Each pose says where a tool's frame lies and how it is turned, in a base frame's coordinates. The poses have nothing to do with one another.
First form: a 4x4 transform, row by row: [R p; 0 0 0 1], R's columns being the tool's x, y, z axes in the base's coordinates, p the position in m. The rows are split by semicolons.
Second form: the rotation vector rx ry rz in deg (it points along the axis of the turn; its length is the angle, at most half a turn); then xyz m. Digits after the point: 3 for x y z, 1 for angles.
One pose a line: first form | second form
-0.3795 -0.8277 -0.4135 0.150; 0.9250 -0.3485 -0.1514 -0.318; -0.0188 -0.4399 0.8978 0.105; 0 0 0 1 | -18.2 -24.8 110.3 0.150 -0.318 0.105
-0.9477 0.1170 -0.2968 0.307; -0.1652 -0.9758 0.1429 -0.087; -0.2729 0.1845 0.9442 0.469; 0 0 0 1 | 24.9 -14.3 -169.3 0.307 -0.087 0.469
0.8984 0.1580 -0.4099 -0.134; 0.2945 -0.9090 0.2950 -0.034; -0.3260 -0.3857 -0.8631 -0.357; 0 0 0 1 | -155.3 -19.1 31.1 -0.134 -0.034 -0.357
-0.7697 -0.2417 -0.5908 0.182; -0.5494 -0.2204 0.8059 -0.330; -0.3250 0.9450 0.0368 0.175; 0 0 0 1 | 54.2 -103.7 -120.0 0.182 -0.330 0.175
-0.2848 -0.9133 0.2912 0.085; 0.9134 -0.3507 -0.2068 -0.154; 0.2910 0.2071 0.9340 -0.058; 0 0 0 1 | 24.4 0.0 107.8 0.085 -0.154 -0.058
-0.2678 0.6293 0.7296 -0.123; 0.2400 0.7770 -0.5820 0.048; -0.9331 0.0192 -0.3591 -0.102; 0 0 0 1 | 38.2 105.8 -24.8 -0.123 0.048 -0.102
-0.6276 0.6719 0.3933 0.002; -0.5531 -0.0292 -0.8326 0.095; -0.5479 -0.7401 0.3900 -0.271; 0 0 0 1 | 7.7 78.6 -102.3 0.002 0.095 -0.271
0.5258 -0.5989 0.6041 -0.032; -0.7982 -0.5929 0.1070 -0.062; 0.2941 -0.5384 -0.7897 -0.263; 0 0 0 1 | -137.4 66.0 -42.4 -0.032 -0.062 -0.263
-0.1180 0.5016 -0.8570 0.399; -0.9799 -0.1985 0.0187 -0.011; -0.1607 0.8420 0.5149 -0.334; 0 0 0 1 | 51.1 -43.2 -91.9 0.399 -0.011 -0.334
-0.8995 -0.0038 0.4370 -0.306; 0.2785 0.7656 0.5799 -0.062; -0.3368 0.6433 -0.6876 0.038; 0 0 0 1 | 11.9 145.7 53.2 -0.306 -0.062 0.038
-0.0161 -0.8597 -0.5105 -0.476; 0.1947 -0.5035 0.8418 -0.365; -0.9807 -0.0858 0.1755 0.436; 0 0 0 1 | -82.8 42.0 94.1 -0.476 -0.365 0.436
